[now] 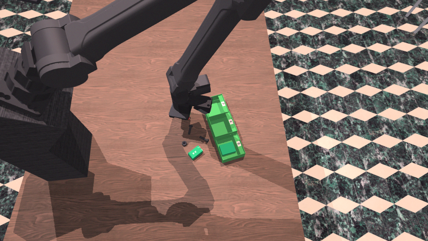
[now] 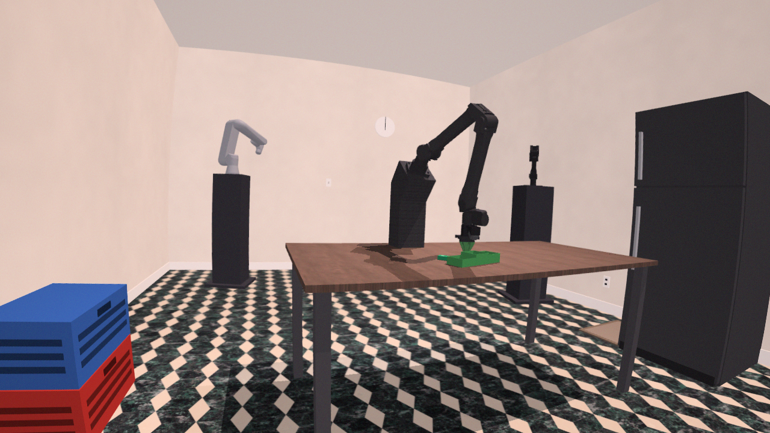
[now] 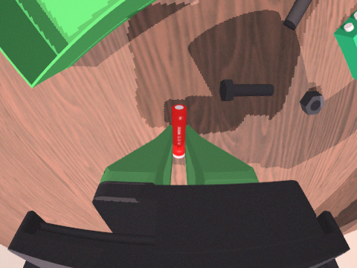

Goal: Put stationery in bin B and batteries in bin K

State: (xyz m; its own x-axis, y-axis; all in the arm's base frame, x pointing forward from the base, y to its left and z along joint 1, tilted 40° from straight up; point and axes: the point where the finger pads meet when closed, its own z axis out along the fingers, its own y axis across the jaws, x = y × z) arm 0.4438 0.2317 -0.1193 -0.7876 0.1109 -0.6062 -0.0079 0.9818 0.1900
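Right now the joined green bins is 15 cm ahead of my hand, 1 cm to the right of it and 1 cm above it. From my hand the other things lie so: red cylindrical battery right at my hand; green 9V battery 12 cm to the right, 9 cm ahead; black nut 10 cm to the right, 3 cm ahead, 1 cm below.
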